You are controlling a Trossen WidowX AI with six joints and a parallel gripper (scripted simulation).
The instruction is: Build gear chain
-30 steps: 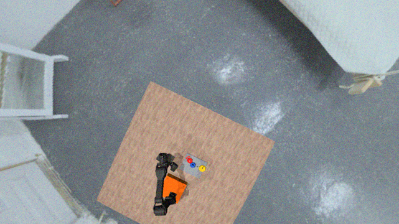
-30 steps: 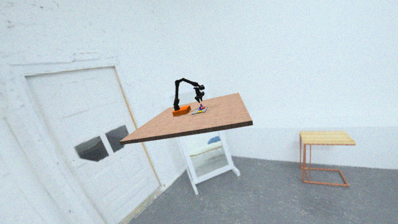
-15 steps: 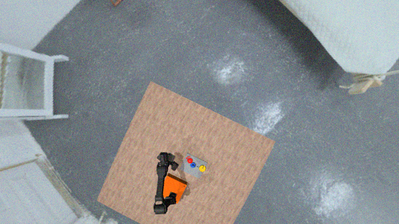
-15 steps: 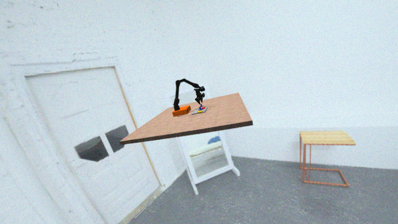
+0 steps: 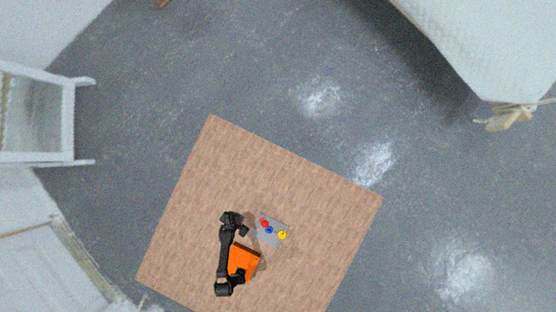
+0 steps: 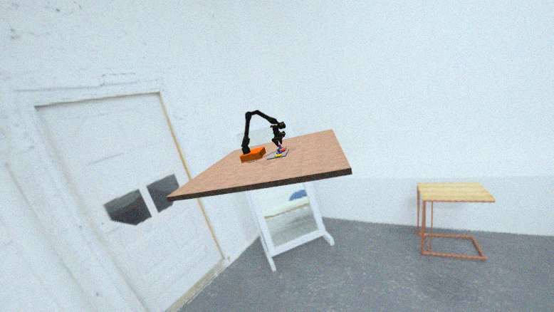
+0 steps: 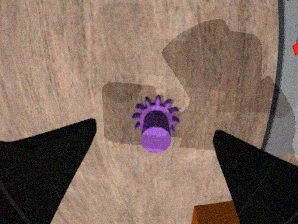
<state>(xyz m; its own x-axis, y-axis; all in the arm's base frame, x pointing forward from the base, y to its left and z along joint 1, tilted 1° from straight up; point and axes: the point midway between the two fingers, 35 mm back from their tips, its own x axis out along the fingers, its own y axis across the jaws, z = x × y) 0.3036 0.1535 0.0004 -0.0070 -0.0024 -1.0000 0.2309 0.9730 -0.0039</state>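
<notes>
My gripper tip is now 20 mm short of the blue gear, 220 mm to the left of it and 10 mm above it. Round my gripper tip: yellow gear 20 mm ahead, 310 mm to the right, 10 mm below; purple gear 10 mm below; red arrow 60 mm ahead, 150 mm to the right, 20 mm below.
</notes>
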